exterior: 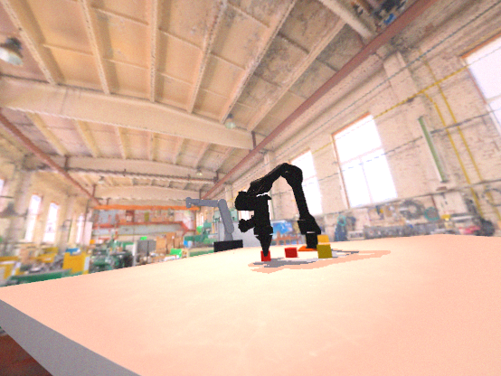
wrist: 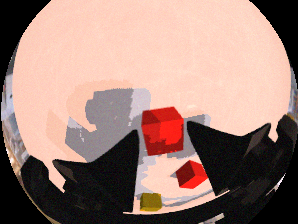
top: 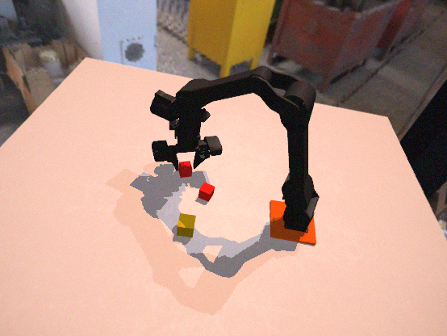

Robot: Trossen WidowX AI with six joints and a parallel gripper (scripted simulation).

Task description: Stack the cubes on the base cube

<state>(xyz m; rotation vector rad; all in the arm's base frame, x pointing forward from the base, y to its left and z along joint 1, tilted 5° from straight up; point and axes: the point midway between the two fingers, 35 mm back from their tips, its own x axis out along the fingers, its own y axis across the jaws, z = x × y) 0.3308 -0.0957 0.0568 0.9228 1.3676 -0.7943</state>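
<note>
Now: the yellow base cube 19 cm to the left of my gripper tip and 5 cm behind it.
</note>
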